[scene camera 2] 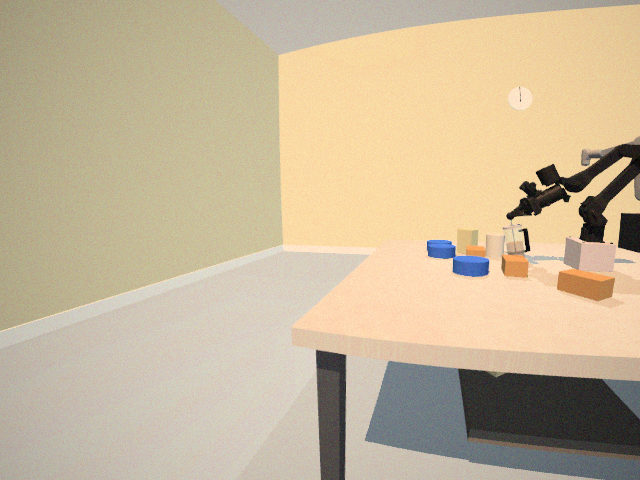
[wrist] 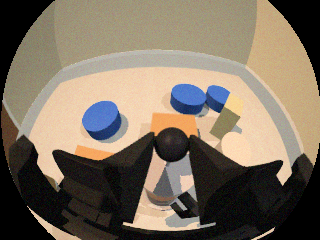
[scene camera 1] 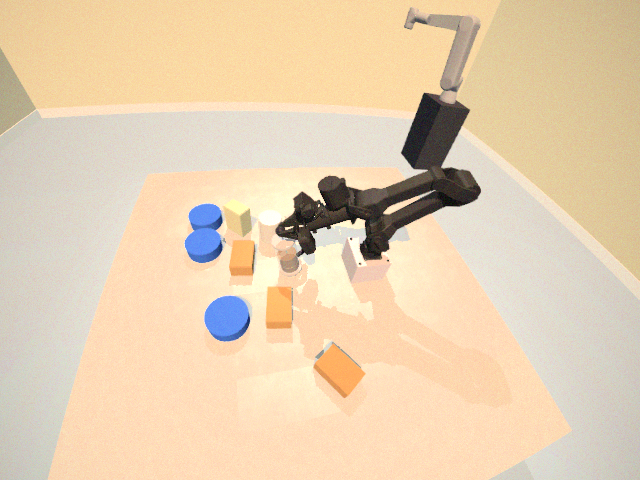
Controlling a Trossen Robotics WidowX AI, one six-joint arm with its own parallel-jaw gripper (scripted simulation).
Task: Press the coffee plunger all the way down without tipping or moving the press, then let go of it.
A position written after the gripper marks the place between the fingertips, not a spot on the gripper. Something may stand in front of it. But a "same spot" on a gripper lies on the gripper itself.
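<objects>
Gripper visible in scene camera 2 [508, 215], scene camera 1 and the wrist view. On the gripper, [wrist: 107, 191] and [scene camera 1: 298, 226] are the same spot.
</objects>
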